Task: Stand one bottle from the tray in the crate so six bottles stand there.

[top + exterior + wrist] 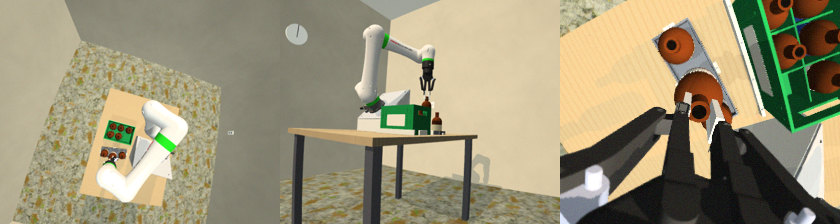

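The brown bottle is 9 cm below my hand. Round my hand: grey tray (28 cm below); green crate (23 cm to the right, 21 cm below).
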